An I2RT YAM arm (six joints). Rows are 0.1 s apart.
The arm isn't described. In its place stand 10 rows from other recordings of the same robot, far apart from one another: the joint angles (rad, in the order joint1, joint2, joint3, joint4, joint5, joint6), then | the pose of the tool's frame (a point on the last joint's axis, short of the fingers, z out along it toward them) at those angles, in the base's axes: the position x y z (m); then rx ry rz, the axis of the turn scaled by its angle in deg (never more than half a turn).
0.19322, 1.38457, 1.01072, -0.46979, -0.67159, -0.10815 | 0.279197 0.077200 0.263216 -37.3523 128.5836 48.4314
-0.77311, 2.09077, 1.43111, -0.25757, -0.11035, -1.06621 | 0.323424 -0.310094 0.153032 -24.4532 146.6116 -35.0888
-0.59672, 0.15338, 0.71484, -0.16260, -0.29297, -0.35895 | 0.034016 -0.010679 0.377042 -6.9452 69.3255 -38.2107
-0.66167, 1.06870, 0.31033, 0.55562, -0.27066, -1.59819 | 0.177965 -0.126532 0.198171 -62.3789 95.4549 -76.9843
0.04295, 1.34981, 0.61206, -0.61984, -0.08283, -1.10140 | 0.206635 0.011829 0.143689 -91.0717 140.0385 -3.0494
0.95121, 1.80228, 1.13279, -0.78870, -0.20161, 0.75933 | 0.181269 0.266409 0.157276 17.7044 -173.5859 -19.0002
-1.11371, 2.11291, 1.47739, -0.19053, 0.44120, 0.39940 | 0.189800 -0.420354 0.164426 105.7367 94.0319 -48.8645
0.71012, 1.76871, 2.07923, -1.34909, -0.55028, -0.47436 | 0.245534 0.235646 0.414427 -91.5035 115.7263 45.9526
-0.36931, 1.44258, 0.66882, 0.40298, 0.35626, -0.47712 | 0.278542 -0.121129 0.208136 7.9653 115.8445 -51.2999
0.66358, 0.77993, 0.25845, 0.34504, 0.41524, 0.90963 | 0.150293 0.099278 0.210423 30.2273 98.5373 45.0793
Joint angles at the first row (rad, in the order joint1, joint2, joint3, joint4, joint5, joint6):
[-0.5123, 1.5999, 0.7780, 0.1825, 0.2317, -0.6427]
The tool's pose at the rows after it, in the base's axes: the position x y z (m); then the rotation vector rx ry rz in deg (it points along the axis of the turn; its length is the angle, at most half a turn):
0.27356 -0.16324 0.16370 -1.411 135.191 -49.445
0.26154 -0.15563 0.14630 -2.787 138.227 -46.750
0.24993 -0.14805 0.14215 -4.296 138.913 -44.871
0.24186 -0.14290 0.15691 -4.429 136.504 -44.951
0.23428 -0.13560 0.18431 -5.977 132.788 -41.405
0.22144 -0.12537 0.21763 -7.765 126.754 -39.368
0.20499 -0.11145 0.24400 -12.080 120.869 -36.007
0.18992 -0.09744 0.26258 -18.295 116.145 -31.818
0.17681 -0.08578 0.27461 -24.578 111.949 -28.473
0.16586 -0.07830 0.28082 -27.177 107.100 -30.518
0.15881 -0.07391 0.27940 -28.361 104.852 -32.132
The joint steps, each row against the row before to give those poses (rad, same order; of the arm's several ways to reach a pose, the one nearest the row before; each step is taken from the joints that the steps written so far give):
[-0.0001, 0.0000, -0.0416, 0.0230, -0.0001, -0.0046]
[0.0000, -0.0030, -0.0658, 0.0062, -0.0214, -0.0016]
[0.0001, -0.0398, -0.0537, -0.0031, -0.0260, -0.0076]
[-0.0001, -0.0855, -0.0202, -0.0273, -0.0154, -0.0001]
[0.0000, -0.1226, 0.0138, -0.0919, -0.0750, 0.0077]
[0.0001, -0.1517, 0.0107, -0.0768, -0.0737, 0.0031]
[0.0015, -0.1462, 0.0016, -0.0738, -0.1042, -0.0137]
[0.0030, -0.1151, 0.0076, -0.0797, -0.1196, -0.0321]
[0.0001, -0.0875, 0.0047, -0.0631, -0.1105, -0.0430]
[0.0015, -0.0796, -0.0275, 0.0229, -0.0279, -0.0263]
[0.0015, -0.0508, -0.0323, 0.0185, -0.0046, -0.0168]

